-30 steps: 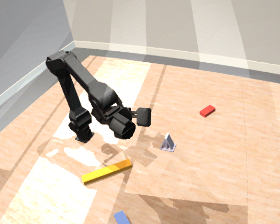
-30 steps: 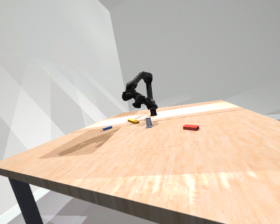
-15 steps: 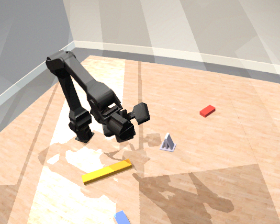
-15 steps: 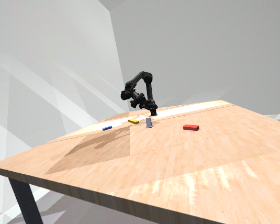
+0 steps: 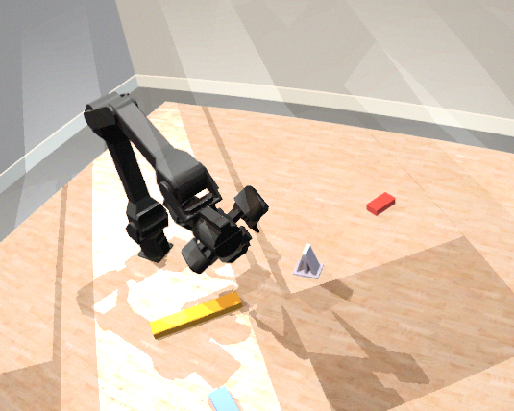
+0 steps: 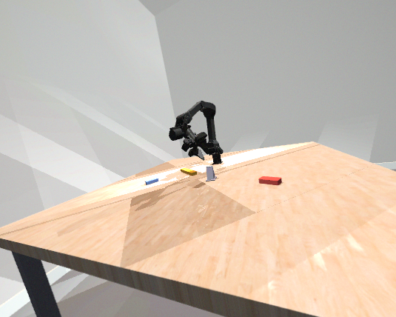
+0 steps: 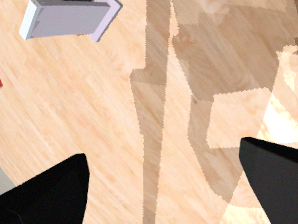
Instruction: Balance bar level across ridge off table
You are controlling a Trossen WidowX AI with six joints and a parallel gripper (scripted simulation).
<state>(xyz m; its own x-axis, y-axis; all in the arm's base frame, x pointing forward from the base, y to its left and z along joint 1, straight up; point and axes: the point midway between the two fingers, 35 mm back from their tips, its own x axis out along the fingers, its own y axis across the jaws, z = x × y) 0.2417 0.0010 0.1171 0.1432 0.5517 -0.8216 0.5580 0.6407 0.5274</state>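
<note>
My gripper tip is 150 mm to the left of the bar, 80 mm above it and 50 mm past it. From my gripper tip the other things lie so: light blue block: 300 mm to the right, 110 mm ahead, 80 mm below; then red block: 290 mm to the left, 190 mm ahead, 80 mm below.
</note>
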